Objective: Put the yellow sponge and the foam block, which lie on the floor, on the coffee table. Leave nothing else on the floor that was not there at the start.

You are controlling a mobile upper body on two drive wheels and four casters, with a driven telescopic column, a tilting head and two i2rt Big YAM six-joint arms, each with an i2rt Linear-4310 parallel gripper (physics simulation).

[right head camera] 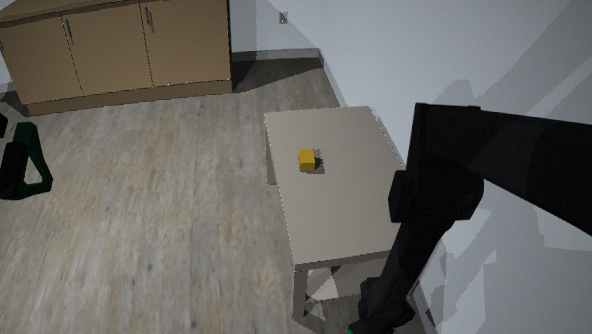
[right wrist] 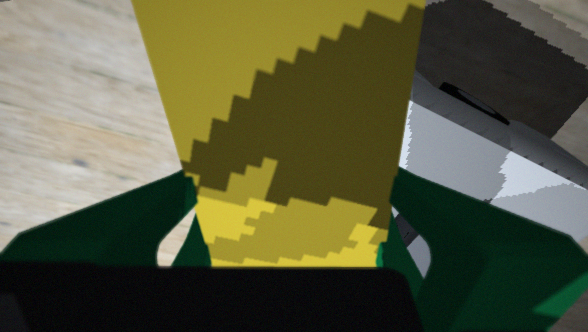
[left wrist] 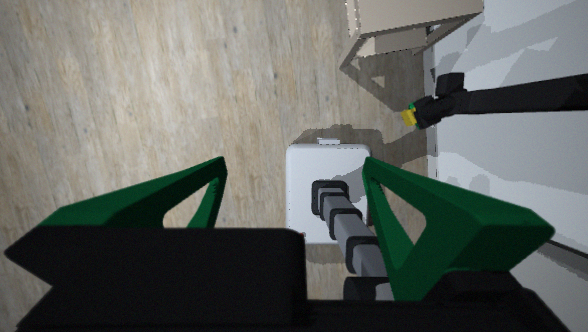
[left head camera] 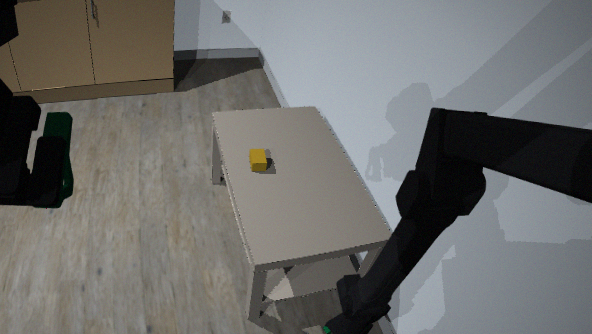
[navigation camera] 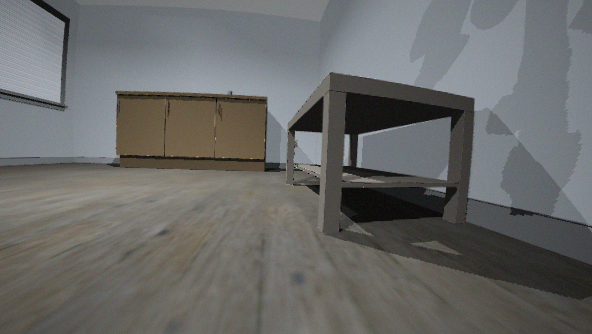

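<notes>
An orange-yellow block, by its look the foam block, lies on the coffee table toward its far left part. My right gripper is shut on the lemon-yellow sponge, beyond the table's near end and beside the wall. In both head cameras its fingers are mostly cut off by the bottom edge. My left gripper is open and empty, above the robot base; part of it shows at the left edge of both head views.
The table has a lower shelf and square legs. A wall runs along its right side. A wooden cabinet stands at the back. The robot's white base shows below the left gripper.
</notes>
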